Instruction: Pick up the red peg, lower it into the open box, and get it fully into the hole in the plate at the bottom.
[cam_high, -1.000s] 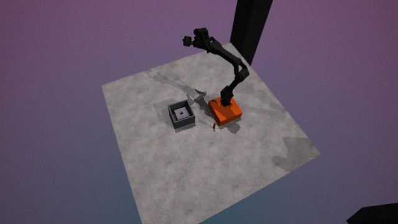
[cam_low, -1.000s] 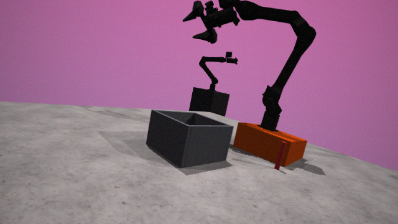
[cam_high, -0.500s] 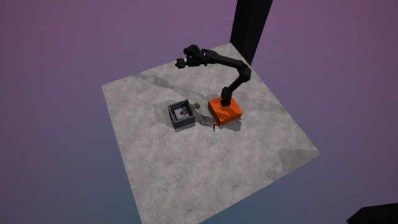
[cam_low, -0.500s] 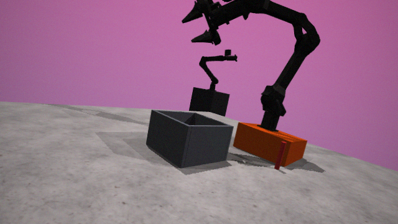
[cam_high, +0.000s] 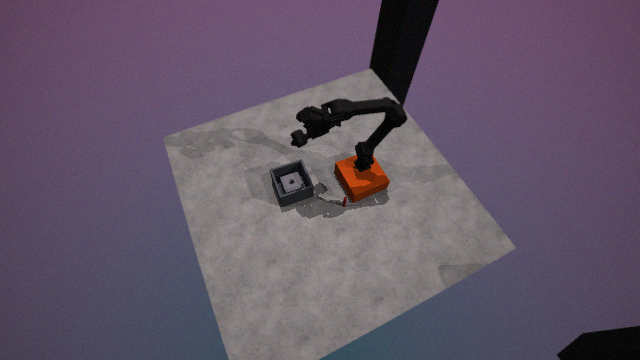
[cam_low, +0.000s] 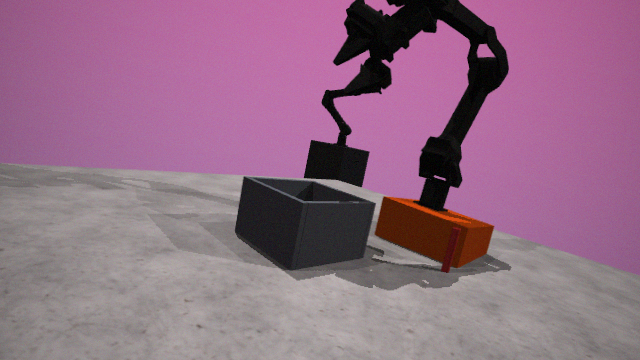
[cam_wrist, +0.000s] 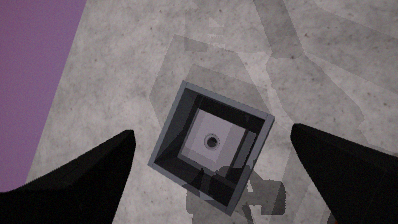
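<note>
The red peg lies 110 mm behind my gripper tip, 230 mm to the left of it and 260 mm below it. Round my gripper tip: dark box 60 mm ahead, 40 mm to the left, 270 mm below; plate 60 mm ahead, 40 mm to the left, 250 mm below.
</note>
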